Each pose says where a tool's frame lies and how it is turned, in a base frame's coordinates. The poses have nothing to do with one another.
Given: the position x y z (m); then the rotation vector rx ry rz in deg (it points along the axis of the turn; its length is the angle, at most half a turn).
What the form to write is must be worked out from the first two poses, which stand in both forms.
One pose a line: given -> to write
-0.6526, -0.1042, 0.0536, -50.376, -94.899, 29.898 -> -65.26, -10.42, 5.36, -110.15, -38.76, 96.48
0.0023, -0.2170, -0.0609, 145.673, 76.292, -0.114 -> 0.23, -21.70, -6.09, 166.18, 7.22, 54.41
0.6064, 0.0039, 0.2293, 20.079, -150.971, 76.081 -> 60.64, 0.39, 22.93, -127.53, -14.77, -172.16
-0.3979, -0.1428, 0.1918, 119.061, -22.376, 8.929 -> -39.79, -14.28, 19.18, 122.22, -15.47, -12.71
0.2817, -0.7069, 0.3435, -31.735, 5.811, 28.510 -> 28.17, -70.69, 34.35, -29.44, 12.92, 25.87
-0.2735, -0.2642, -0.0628, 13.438, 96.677, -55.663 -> -27.35, -26.42, -6.28, -94.99, 61.34, -138.77
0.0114, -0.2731, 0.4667, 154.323, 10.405, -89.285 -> 1.14, -27.31, 46.67, -175.76, 59.92, 10.16
